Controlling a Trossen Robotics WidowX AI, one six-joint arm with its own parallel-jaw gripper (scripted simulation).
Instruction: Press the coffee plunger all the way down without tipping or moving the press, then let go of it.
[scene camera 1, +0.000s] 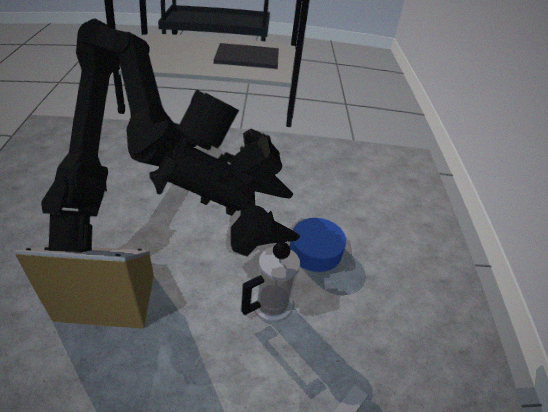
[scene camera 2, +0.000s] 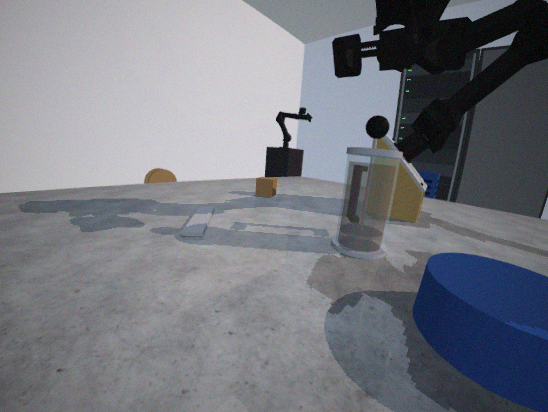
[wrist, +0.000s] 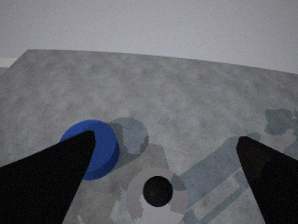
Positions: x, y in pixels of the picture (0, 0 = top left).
gripper: scene camera 1 294, 216; scene camera 2; wrist
low blue cylinder: scene camera 1 321, 244; scene camera 2; wrist
same spot on low blue cylinder: (wrist: 105, 155) = (scene camera 2: 446, 259)
same spot on gripper: (wrist: 49, 179) = (scene camera 2: 429, 38)
